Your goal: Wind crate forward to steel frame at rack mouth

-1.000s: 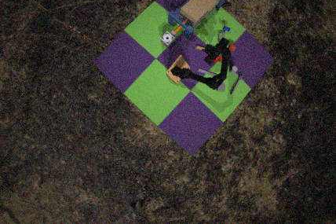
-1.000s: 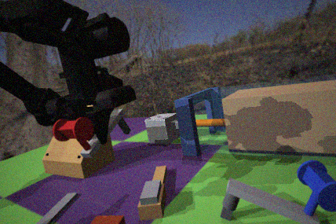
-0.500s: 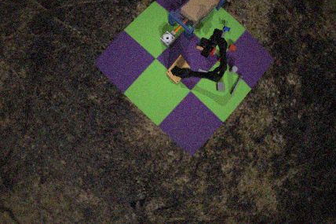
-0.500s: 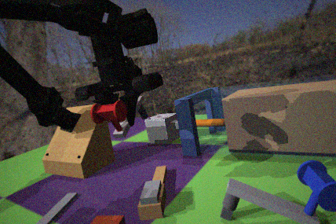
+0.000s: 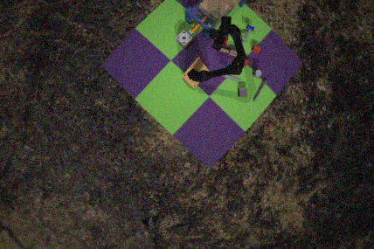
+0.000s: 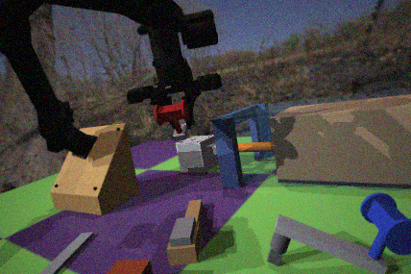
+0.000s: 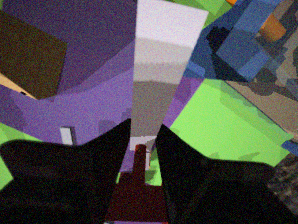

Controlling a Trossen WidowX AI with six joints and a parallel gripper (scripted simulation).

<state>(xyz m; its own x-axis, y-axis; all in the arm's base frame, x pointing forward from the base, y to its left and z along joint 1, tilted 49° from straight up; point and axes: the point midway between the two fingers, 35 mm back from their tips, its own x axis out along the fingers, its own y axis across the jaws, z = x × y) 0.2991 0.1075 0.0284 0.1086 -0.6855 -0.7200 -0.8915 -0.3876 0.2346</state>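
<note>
Right now my gripper tip is 20 mm short of the red grip, 40 mm to the left of it and 30 mm below it. Also, from my gripper tip: grey bar 70 mm behind, 270 mm to the right, 160 mm below; then wood-and-grey block 70 mm ahead, 100 mm to the right, 140 mm below; then grey winch 160 mm behind, 200 mm to the left, 130 mm below.
</note>
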